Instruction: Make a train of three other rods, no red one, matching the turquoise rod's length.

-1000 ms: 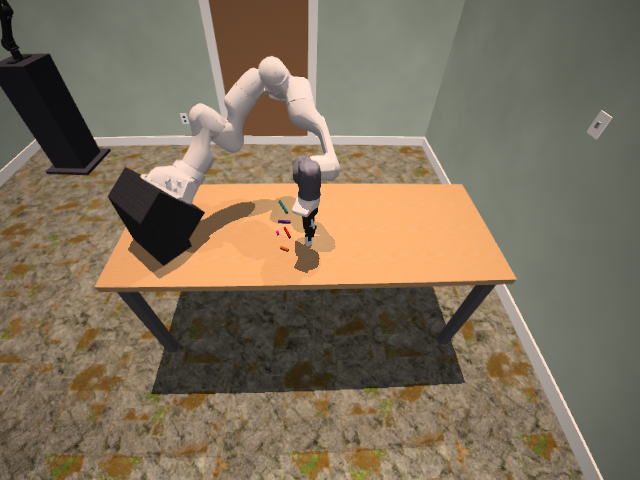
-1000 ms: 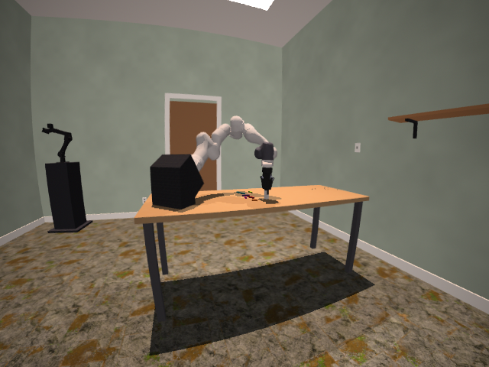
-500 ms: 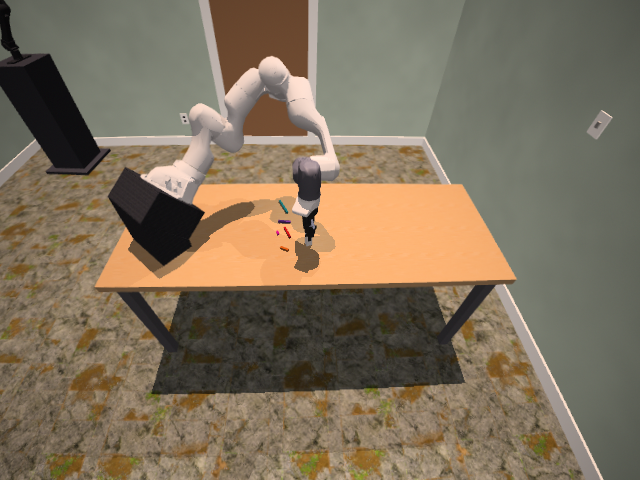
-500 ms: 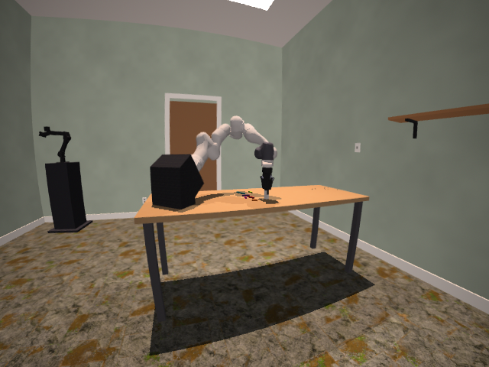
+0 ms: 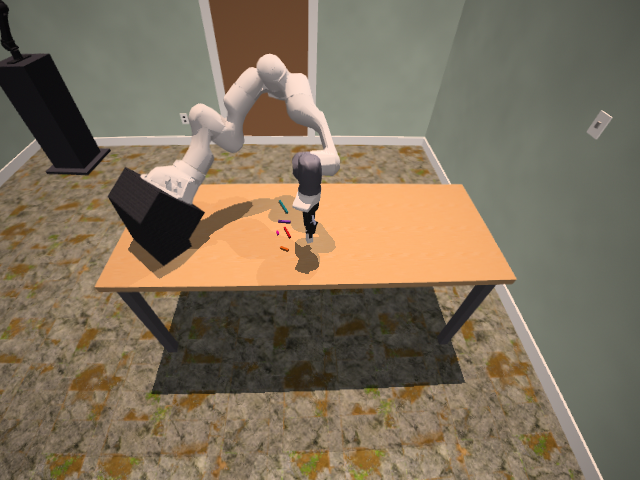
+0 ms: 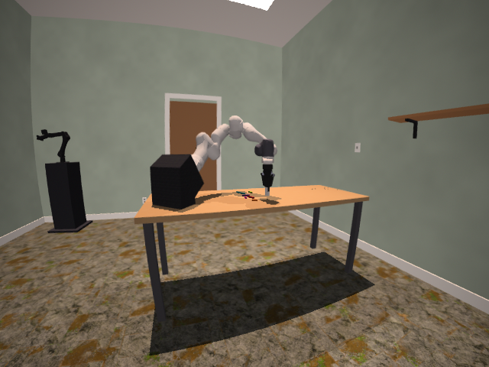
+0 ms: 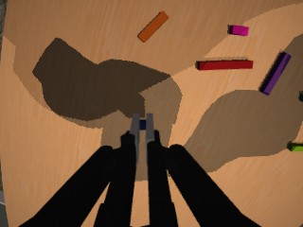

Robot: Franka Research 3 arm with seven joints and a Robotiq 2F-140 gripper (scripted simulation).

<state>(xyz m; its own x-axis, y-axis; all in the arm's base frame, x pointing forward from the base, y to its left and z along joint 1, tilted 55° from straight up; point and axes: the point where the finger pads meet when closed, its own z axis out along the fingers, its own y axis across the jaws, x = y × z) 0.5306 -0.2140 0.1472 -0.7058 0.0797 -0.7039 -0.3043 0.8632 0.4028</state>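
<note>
Right now the red rod is 110 mm behind my hand, 70 mm to the left of it and 50 mm below it. Round my hand: blue rod: 30 mm below; magenta rod: 150 mm behind, 60 mm to the left, 50 mm below; orange rod: 110 mm behind, 50 mm below, 30 mm to the right.
</note>
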